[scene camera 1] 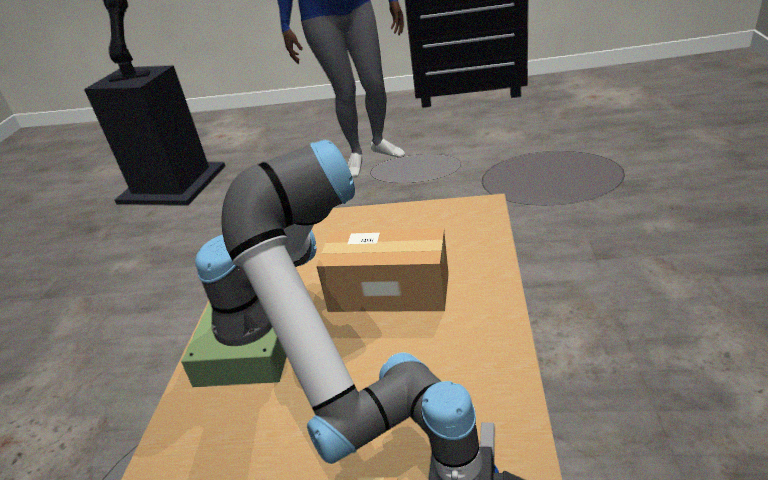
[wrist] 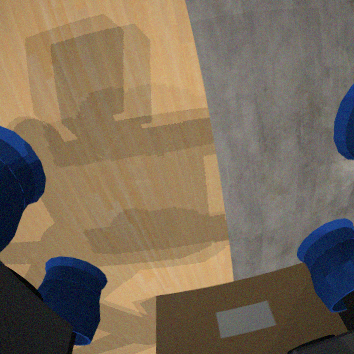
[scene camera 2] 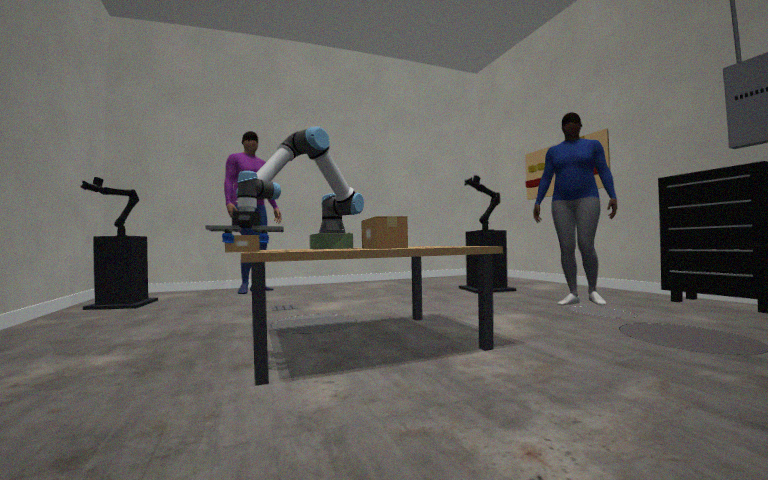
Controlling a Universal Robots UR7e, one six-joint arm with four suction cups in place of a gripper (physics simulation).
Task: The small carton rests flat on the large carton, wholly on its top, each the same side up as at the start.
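Places are measured from the arm's base along level axes (x ahead, y left, z up), in metres.
Where they show: hand at its tool point: (wrist: 197,218) (scene camera 2: 246,242); arm's base at its link origin: (scene camera 1: 245,323) (scene camera 2: 332,233).
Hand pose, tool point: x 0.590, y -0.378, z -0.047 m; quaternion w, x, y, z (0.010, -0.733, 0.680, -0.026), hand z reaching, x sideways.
Note:
Things, the pixels of their centre, and the offset from my tool point.
- large carton at the middle of its body: (scene camera 1: 385,270) (scene camera 2: 383,233) 0.295 m back, 0.624 m left, 0.037 m up
- small carton at the middle of its body: (wrist: 243,337) (scene camera 2: 242,243) 0.165 m back, 0.046 m right, 0.003 m down
The large carton (scene camera 1: 346,289) (scene camera 2: 390,234), brown with a tape strip and a white label on top, stands flat on the table. The small carton (scene camera 2: 244,244) (wrist: 190,320) stands at the table's near end, partly past its edge. It shows at the bottom of the wrist view, its dark labelled side facing the camera. My suction gripper (scene camera 2: 245,238) (wrist: 190,200) is low by the small carton. In scene view 2 its blue cups overlap the carton's upper part. In the wrist view the cup mouths show against table and floor, apart from the carton's top. The cups hold nothing that I can see.
The wooden table (scene camera 1: 487,345) (scene camera 2: 453,251) bears the arm's green base block (scene camera 1: 232,367) (scene camera 2: 331,241), left of the large carton in scene view 1. A person in blue (scene camera 1: 353,62) (scene camera 2: 574,164) stands beyond the table. A person in purple (scene camera 2: 233,175) stands behind the arm.

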